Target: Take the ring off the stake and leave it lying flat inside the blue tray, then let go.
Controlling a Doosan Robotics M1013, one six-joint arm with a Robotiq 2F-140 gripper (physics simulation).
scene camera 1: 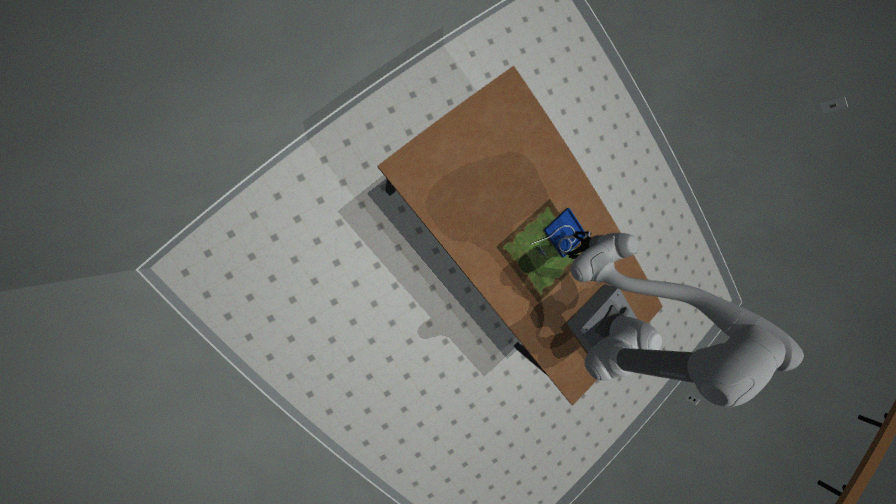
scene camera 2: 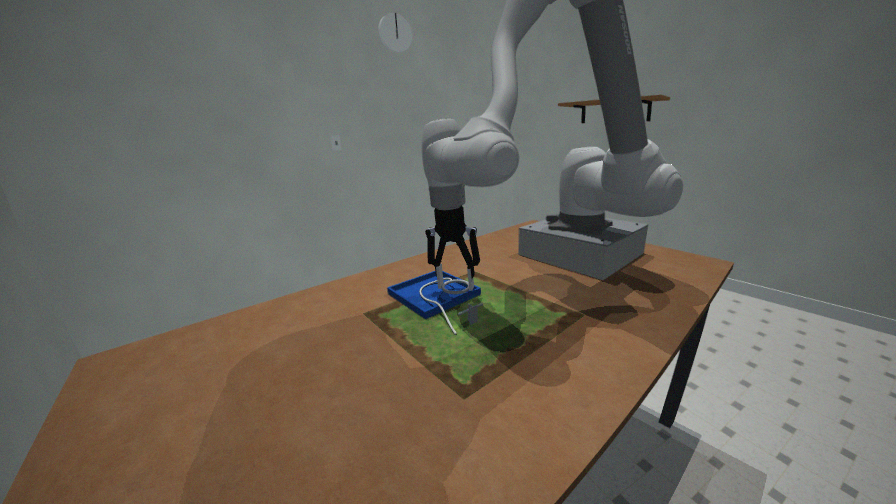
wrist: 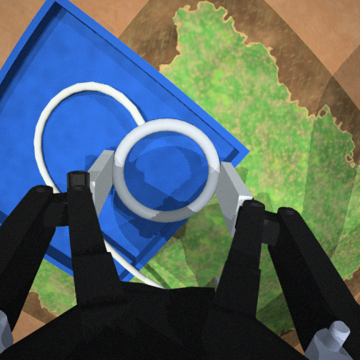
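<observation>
The white ring [scene camera 1: 560, 242] [scene camera 2: 454, 293] [wrist: 167, 124] is held level between the fingertips, low over a corner of the blue tray [scene camera 1: 567, 216] [scene camera 2: 410, 292] [wrist: 75, 55]. My gripper [scene camera 2: 456, 285] [wrist: 165, 172] points down and is shut on the ring, one finger at each side. The exact gap to the tray floor cannot be told. The ring's white cord [scene camera 2: 449, 322] [wrist: 37, 142] loops through the tray and runs out over its edge. The grey stake [scene camera 2: 471, 313] stands on the green mat beside the tray, clear of the ring.
The green mat with brown edges [scene camera 2: 438, 351] [wrist: 225, 75] lies on the wooden table [scene camera 1: 476, 125] [scene camera 2: 313, 401], partly under the tray. The cord's free end lies over the mat. The grey base box [scene camera 2: 560, 250] of the arm stands at the back right of the table in scene camera 2.
</observation>
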